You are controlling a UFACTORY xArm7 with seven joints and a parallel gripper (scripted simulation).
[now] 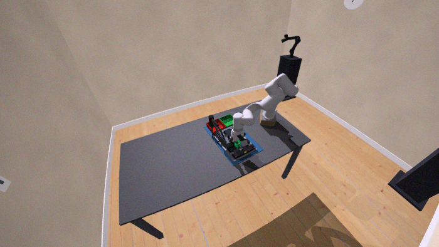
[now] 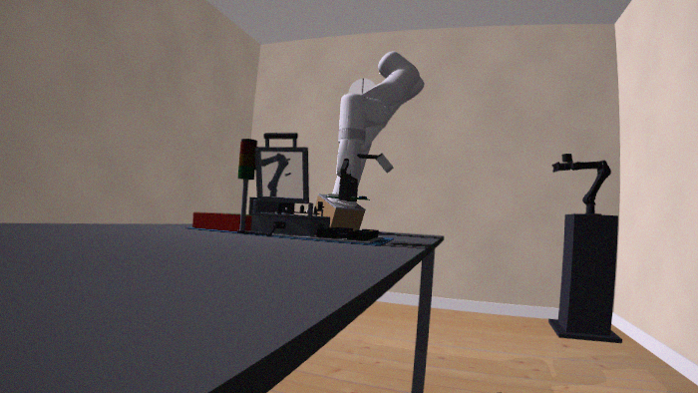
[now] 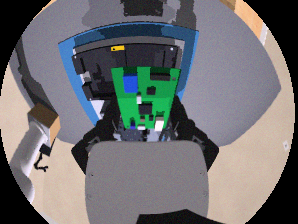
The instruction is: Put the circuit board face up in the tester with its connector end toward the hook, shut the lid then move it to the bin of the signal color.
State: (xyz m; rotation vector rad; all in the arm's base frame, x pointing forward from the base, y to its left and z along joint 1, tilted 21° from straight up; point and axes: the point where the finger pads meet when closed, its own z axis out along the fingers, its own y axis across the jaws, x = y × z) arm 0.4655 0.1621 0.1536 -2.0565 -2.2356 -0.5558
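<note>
Right now my hand is right at the green circuit board. Round my hand: red bin: 50 mm ahead, 370 mm to the right, 110 mm below; tester plate: 20 mm behind, 170 mm to the right, 50 mm below; clear lid: 100 mm ahead, 160 mm to the right, 60 mm above.
</note>
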